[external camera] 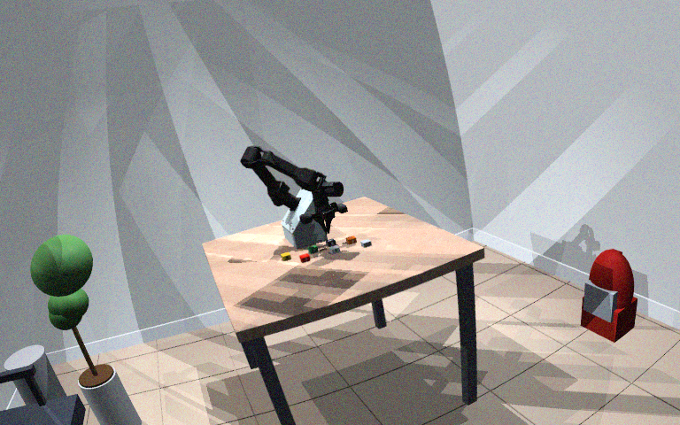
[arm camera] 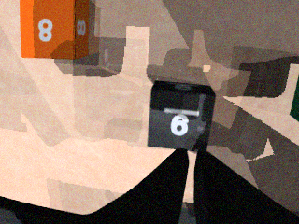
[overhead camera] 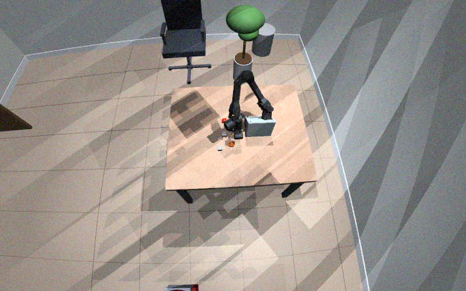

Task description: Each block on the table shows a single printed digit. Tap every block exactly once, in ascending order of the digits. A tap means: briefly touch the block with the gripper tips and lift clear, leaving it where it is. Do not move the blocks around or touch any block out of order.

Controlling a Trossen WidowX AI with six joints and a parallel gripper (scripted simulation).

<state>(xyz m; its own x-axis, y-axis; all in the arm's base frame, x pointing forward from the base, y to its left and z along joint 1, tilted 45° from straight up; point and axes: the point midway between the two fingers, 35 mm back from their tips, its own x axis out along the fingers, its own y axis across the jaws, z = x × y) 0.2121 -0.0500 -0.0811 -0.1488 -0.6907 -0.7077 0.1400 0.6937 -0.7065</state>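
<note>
Right now the black block is 40 mm below my gripper tip and 10 mm ahead of it. The rest, counted from my gripper tip: orange block (70 mm to the left, 60 mm ahead, 40 mm below); then green block (80 mm to the right, 40 mm below, 10 mm ahead); then red block (140 mm to the right, 70 mm ahead, 40 mm below).
</note>
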